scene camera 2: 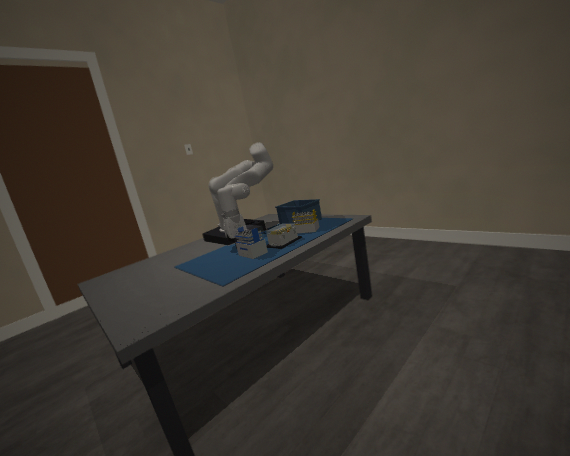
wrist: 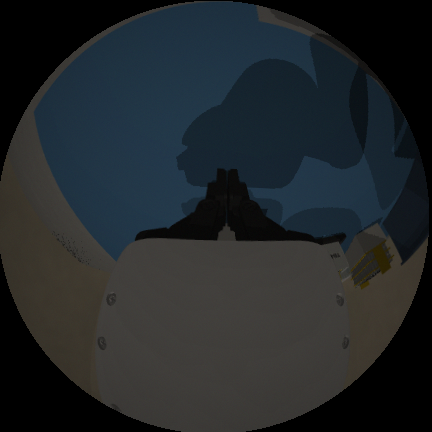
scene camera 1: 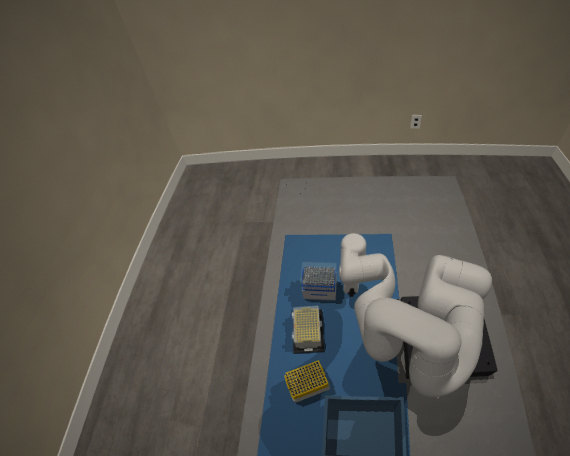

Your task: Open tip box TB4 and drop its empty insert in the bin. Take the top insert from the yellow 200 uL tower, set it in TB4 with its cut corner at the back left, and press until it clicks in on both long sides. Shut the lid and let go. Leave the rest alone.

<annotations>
same spot on blue mat: (scene camera 2: 222, 266) = (scene camera 1: 326, 255)
</annotations>
